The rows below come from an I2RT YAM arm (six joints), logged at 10 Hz.
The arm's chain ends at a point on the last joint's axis. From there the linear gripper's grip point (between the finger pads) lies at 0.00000 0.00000 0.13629 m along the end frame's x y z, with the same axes.
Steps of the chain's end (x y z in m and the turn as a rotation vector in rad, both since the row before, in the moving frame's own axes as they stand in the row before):
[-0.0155 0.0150 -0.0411 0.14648 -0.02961 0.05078]
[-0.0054 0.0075 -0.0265 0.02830 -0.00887 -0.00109]
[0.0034 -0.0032 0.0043 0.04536 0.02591 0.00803]
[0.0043 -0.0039 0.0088 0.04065 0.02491 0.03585]
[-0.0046 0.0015 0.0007 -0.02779 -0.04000 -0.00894]
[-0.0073 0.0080 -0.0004 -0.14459 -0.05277 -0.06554]
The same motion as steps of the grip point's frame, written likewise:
[-0.0190 -0.0050 -0.0426 0.14648 -0.02961 0.05078]
[-0.0066 0.0036 -0.0266 0.02830 -0.00887 -0.00109]
[0.0070 -0.0094 0.0041 0.04536 0.02591 0.00803]
[0.0078 -0.0094 0.0086 0.04065 0.02491 0.03585]
[-0.0100 0.0053 0.0005 -0.02779 -0.04000 -0.00894]
[-0.0138 0.0278 -0.0020 -0.14459 -0.05277 -0.06554]

